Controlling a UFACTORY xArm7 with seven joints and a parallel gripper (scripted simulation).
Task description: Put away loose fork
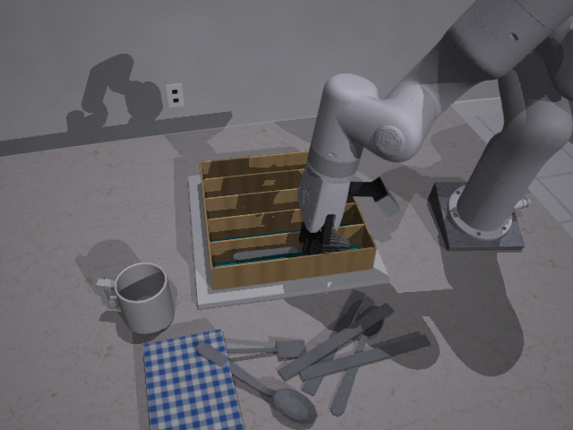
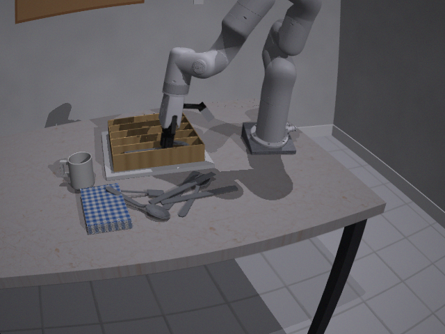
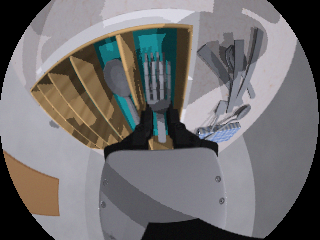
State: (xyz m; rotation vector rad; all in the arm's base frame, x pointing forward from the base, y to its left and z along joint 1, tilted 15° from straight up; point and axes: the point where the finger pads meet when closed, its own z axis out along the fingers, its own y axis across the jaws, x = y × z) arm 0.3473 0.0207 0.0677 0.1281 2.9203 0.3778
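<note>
Now: the tray 120 mm to the right of my hand, 30 mm ahead of it and 20 mm below it. From my hand the other things lie so: mug: 280 mm ahead, 50 mm to the left, 40 mm below.
</note>
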